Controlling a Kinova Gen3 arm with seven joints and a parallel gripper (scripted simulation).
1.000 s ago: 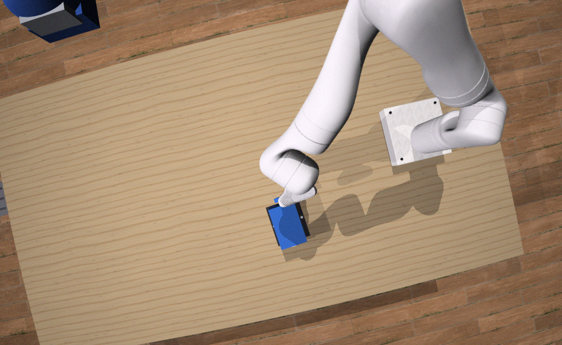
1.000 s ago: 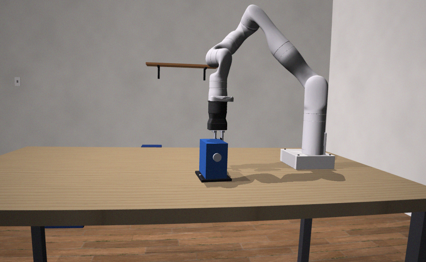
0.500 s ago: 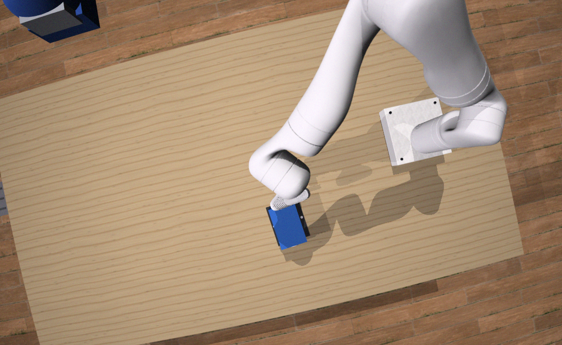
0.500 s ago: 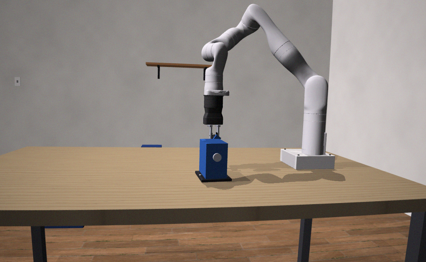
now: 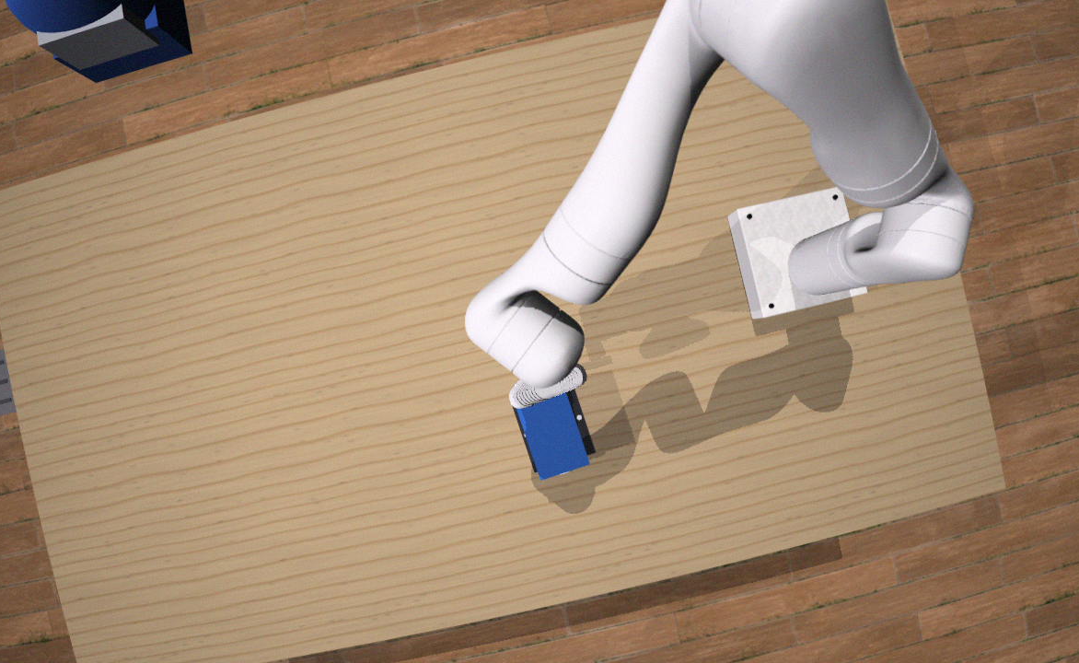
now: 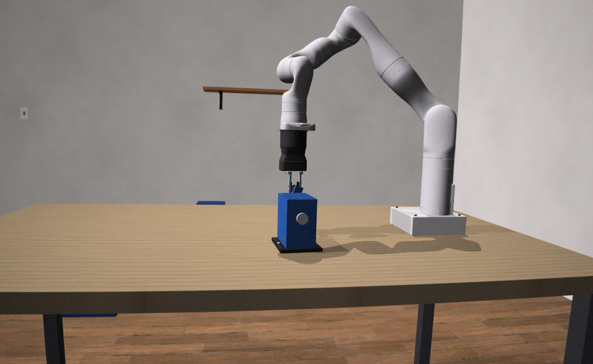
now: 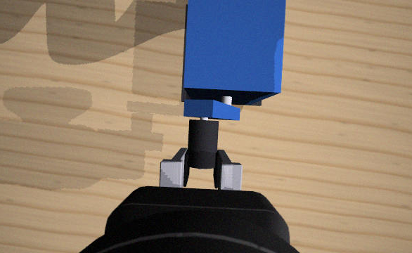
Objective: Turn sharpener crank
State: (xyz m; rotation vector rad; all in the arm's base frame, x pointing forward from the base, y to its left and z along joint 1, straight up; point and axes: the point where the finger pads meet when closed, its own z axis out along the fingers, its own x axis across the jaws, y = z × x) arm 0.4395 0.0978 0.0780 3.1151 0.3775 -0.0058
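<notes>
My gripper is now 2 cm to the right of the black handle. The rest, counted from my hand: crank: 2 cm to the left, 1 cm below.
</notes>
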